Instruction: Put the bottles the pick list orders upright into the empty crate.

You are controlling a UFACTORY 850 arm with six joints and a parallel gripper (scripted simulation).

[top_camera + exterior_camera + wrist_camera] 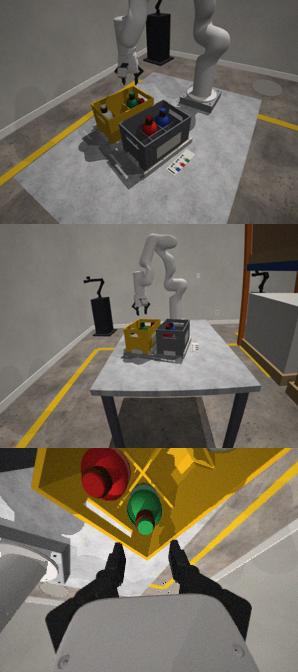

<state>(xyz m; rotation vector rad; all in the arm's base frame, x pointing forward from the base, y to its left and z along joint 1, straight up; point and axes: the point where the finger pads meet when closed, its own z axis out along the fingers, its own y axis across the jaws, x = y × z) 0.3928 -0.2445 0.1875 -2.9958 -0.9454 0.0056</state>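
The green-label bottle lies 15 cm below my hand. The rest, counted from my hand: white-label bottle 17 cm ahead, 3 cm to the right, 15 cm below; then blue-label bottle 1 cm ahead, 23 cm to the left, 15 cm below; then yellow crate 9 cm ahead, 3 cm to the left, 16 cm below.
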